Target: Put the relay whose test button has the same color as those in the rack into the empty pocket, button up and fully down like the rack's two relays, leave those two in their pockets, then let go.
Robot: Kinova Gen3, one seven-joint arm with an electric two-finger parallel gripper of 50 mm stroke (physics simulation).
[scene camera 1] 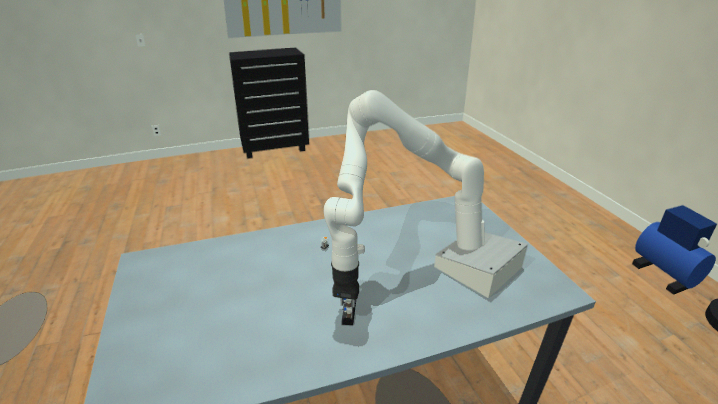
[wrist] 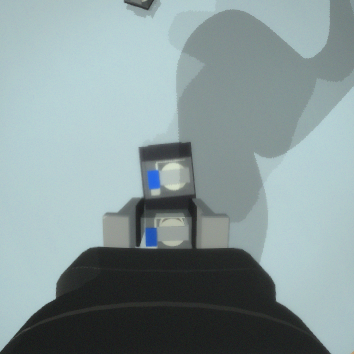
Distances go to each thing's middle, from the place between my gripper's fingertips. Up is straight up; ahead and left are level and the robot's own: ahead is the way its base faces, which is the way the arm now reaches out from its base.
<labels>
Now: hand 20 mm above the black rack (wrist: 173, 149) and 10 mm to the right of it.
</labels>
